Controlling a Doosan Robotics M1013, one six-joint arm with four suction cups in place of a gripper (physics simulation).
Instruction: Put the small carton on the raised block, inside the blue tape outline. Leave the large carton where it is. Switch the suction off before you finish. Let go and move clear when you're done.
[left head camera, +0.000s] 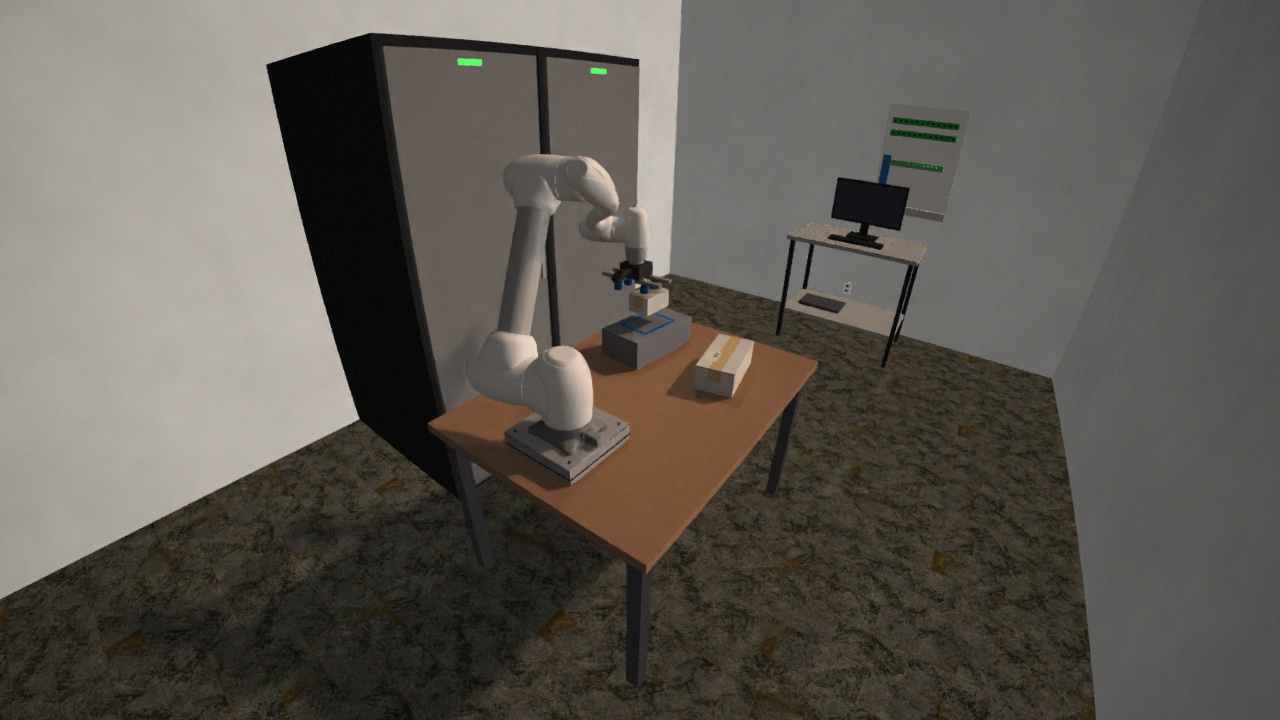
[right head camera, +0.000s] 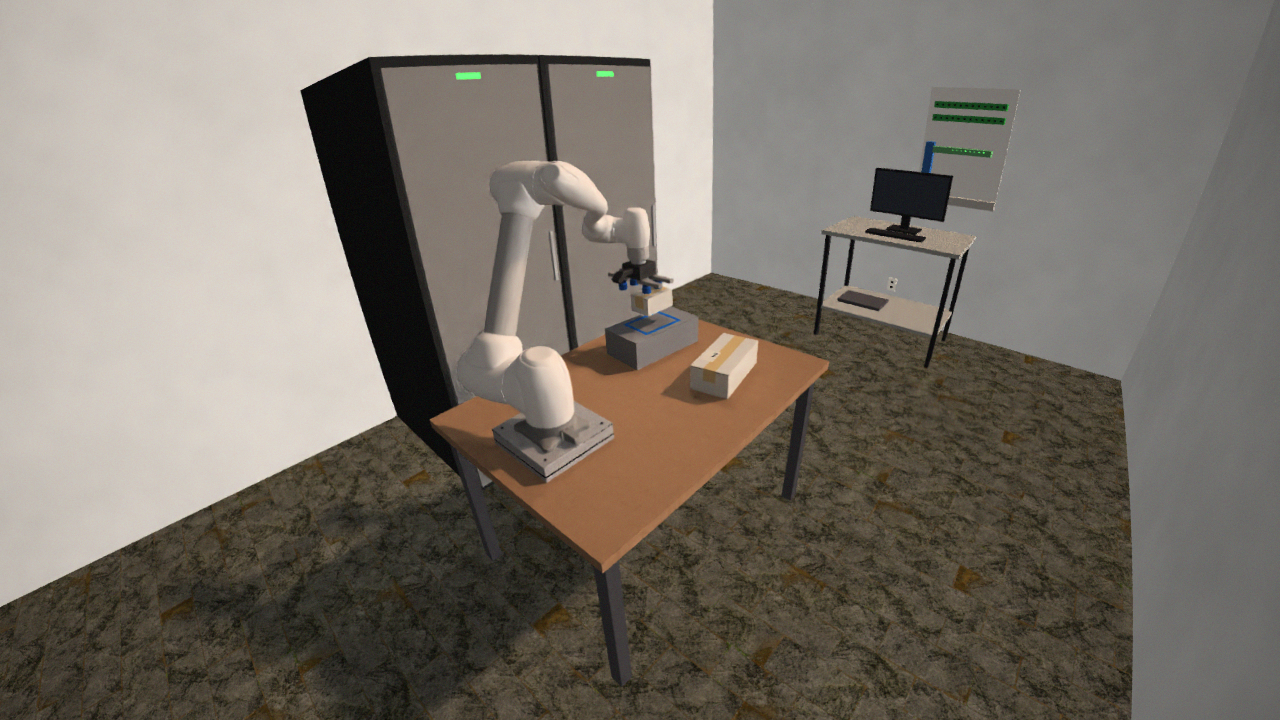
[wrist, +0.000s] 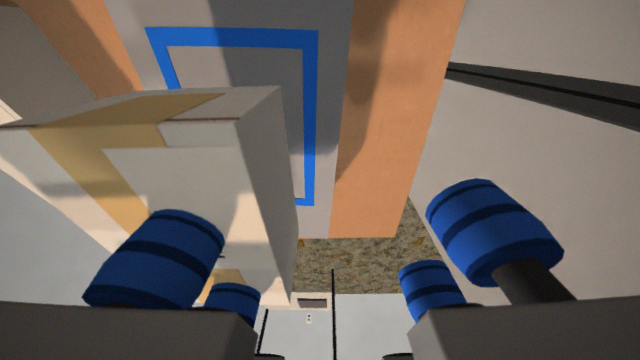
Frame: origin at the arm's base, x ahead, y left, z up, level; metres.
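Where they show: hand, its tool point: (left head camera: 636, 289) (right head camera: 640, 289) (wrist: 329, 249); arm's base, origin of its link: (left head camera: 568, 429) (right head camera: 552, 427).
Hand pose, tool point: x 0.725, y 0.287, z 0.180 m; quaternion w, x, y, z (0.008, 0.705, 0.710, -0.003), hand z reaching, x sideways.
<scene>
Each offset is from my tool point to the top centre of the thing. Level surfaces: height alone.
My suction gripper (left head camera: 631, 284) (right head camera: 635, 286) (wrist: 330, 270) holds the small carton {0.080 m right, 0.016 m back, 0.015 m up} (left head camera: 648, 301) (right head camera: 651, 300) (wrist: 195, 175) on its cups at one side. In the wrist view the two left cups are at the carton and the two right cups are free. The carton hangs roughly level a little above the grey raised block {0.086 m right, 0.025 m back, 0.121 m down} (left head camera: 623, 349) (right head camera: 628, 349) (wrist: 332, 75). In the wrist view it hides the left part of the blue tape outline (left head camera: 645, 333) (right head camera: 649, 333) (wrist: 310, 125). The large carton {0.464 m right, 0.026 m back, 0.139 m down} (left head camera: 725, 362) (right head camera: 725, 362) (wrist: 45, 55) lies on the table beside the block.
The wooden table {0.241 m down} (left head camera: 662, 483) (right head camera: 635, 483) also carries the arm's base plate. Tall grey cabinets (left head camera: 465, 179) (right head camera: 465, 179) stand close behind the block and arm. A small desk with a monitor (left head camera: 868, 204) (right head camera: 909, 193) stands farther back by the wall.
</scene>
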